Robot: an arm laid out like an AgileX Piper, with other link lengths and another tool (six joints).
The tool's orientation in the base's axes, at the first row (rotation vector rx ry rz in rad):
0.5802, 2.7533, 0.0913
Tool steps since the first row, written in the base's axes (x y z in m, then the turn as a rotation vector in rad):
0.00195, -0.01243, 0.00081, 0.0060, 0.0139, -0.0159
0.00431, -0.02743, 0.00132, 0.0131, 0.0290, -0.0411
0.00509, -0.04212, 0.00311, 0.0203, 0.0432, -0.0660
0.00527, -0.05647, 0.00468, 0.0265, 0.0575, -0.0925
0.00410, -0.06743, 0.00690, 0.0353, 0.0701, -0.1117
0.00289, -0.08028, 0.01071, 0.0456, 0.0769, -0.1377
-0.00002, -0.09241, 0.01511, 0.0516, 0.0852, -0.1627
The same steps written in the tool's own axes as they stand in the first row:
-0.00694, -0.01053, -0.00008, 0.0052, 0.0130, 0.0169
-0.01517, -0.02329, 0.00028, 0.0127, 0.0263, 0.0430
-0.02230, -0.03621, -0.00110, 0.0197, 0.0389, 0.0688
-0.02871, -0.04907, -0.00246, 0.0281, 0.0509, 0.0958
-0.03278, -0.05927, -0.00489, 0.0313, 0.0634, 0.1168
-0.03806, -0.07100, -0.00883, 0.0329, 0.0702, 0.1447
-0.04175, -0.08265, -0.01389, 0.0386, 0.0769, 0.1703

